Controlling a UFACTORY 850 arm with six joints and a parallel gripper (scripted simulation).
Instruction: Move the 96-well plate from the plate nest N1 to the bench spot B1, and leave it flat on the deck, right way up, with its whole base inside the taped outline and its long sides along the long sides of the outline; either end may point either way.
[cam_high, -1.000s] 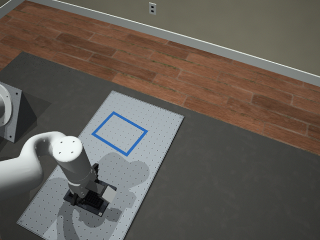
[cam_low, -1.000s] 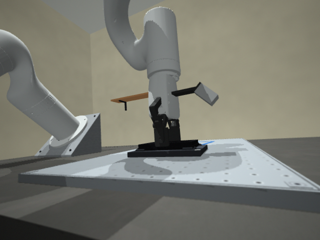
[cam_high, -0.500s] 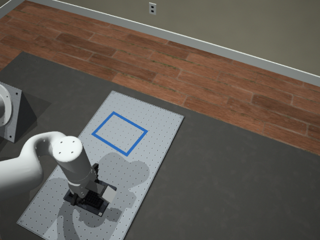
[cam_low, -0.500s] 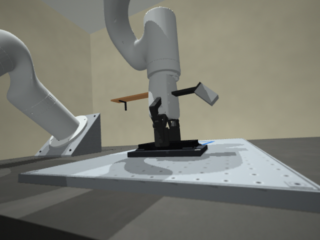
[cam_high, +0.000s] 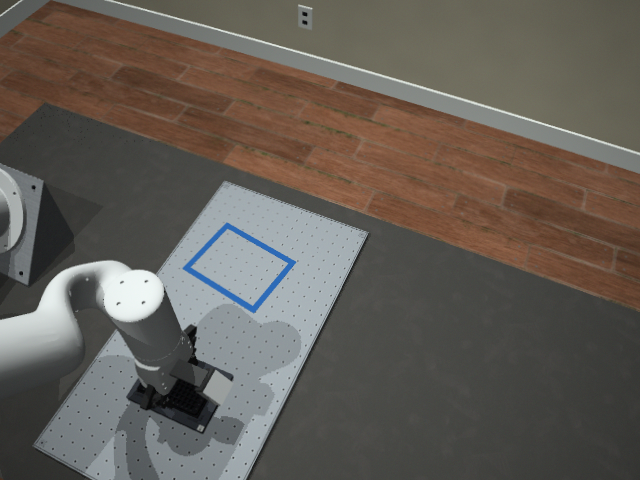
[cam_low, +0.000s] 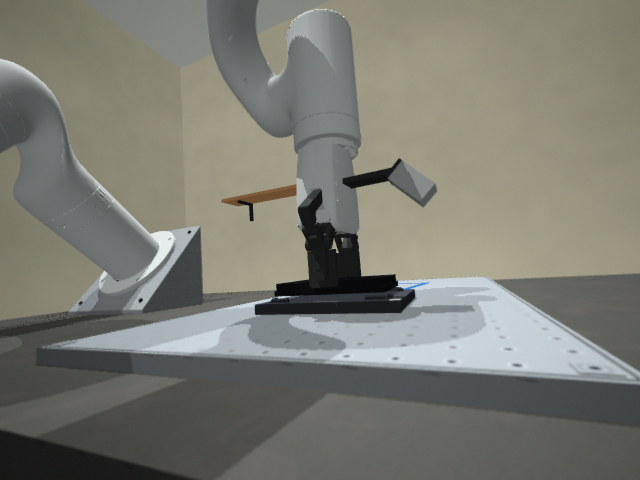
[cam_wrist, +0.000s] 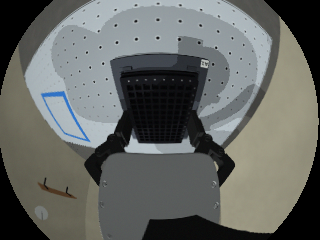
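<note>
The dark plate nest N1 lies 3 cm below my hand. The rest, counted from my hand: black 96-well plate (1 cm below).
</note>
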